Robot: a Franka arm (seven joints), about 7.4 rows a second.
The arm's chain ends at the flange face. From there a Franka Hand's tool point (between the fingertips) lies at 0.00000 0.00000 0.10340 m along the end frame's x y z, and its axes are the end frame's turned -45 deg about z.
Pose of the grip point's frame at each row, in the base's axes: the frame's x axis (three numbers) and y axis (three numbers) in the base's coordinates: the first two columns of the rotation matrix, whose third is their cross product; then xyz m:
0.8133, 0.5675, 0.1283, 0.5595, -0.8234, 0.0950, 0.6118, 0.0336, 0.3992
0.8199, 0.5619, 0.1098, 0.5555, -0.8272, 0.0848, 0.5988, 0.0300, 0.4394
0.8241, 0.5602, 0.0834, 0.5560, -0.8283, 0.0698, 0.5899, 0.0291, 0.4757
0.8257, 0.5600, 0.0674, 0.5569, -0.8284, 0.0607, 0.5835, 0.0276, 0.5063
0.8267, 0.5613, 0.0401, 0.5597, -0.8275, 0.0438, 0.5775, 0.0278, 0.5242
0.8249, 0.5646, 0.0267, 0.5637, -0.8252, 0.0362, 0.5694, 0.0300, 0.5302
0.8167, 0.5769, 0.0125, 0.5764, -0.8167, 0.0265, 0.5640, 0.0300, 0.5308
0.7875, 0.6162, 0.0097, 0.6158, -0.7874, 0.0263, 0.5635, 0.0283, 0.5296
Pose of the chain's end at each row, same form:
0.9707, -0.1809, 0.1579, -0.1795, -0.9835, -0.0235, 0.5953, 0.0342, 0.5013
0.9726, -0.1876, 0.1376, -0.1870, -0.9822, -0.0177, 0.5845, 0.0309, 0.5418
0.9759, -0.1896, 0.1083, -0.1896, -0.9818, -0.0096, 0.5787, 0.0303, 0.5785
0.9776, -0.1898, 0.0906, -0.1901, -0.9817, -0.0047, 0.5742, 0.0289, 0.6093
0.9803, -0.1882, 0.0593, -0.1888, -0.9820, 0.0026, 0.5715, 0.0292, 0.6274
0.9819, -0.1843, 0.0445, -0.1847, -0.9827, 0.0067, 0.5650, 0.0315, 0.6335
0.9851, -0.1696, 0.0276, -0.1699, -0.9854, 0.0099, 0.5614, 0.0315, 0.6342
0.9923, -0.1211, 0.0255, -0.1214, -0.9925, 0.0117, 0.5610, 0.0298, 0.6330

